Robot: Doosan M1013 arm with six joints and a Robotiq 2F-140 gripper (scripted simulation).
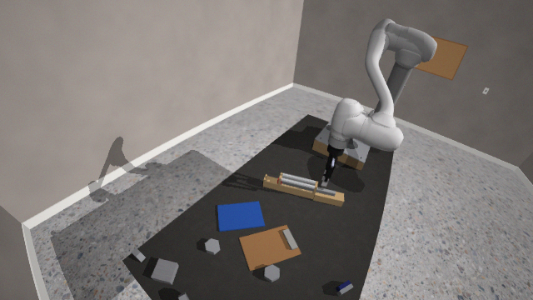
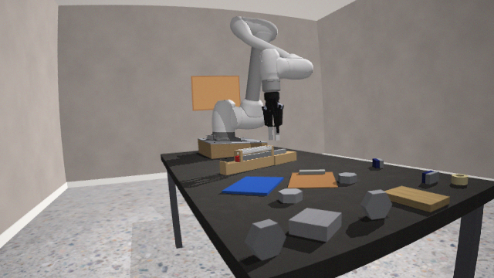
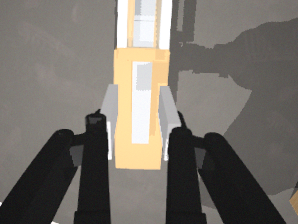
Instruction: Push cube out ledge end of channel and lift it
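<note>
The red cube lies 4 cm ahead of my hand, 22 cm to the right of it and 9 cm below it. The rest, counted from my hand: light grey stick (1 cm to the left, 9 cm below); then channel (2 cm ahead, 13 cm to the right, 9 cm below); then grey bar (2 cm ahead, 14 cm to the right, 9 cm below).
</note>
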